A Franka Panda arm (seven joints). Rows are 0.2 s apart.
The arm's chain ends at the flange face. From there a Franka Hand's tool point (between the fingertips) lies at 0.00 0.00 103.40 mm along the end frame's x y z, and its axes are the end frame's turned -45 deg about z.
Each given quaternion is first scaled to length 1.
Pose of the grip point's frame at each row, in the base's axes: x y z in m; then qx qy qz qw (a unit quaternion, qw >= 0):
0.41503, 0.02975, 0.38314, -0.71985, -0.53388, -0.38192, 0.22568
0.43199, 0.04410, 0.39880, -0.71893, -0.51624, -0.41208, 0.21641
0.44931, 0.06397, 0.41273, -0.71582, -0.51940, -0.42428, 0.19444
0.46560, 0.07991, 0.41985, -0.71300, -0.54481, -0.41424, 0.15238
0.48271, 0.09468, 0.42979, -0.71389, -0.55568, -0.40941, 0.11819
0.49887, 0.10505, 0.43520, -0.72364, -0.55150, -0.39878, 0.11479
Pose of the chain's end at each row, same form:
0.38309, -0.04601, 0.44584, -0.86936, -0.21777, -0.26648, 0.35465
0.39383, -0.03207, 0.45740, -0.86176, -0.20182, -0.29789, 0.35763
0.40739, -0.01039, 0.47108, -0.86010, -0.20593, -0.31758, 0.34200
0.42169, 0.01077, 0.48296, -0.86722, -0.23049, -0.32439, 0.29930
0.43585, 0.03018, 0.49564, -0.87220, -0.24019, -0.33302, 0.26587
0.45229, 0.04239, 0.50299, -0.87960, -0.23259, -0.32449, 0.25866

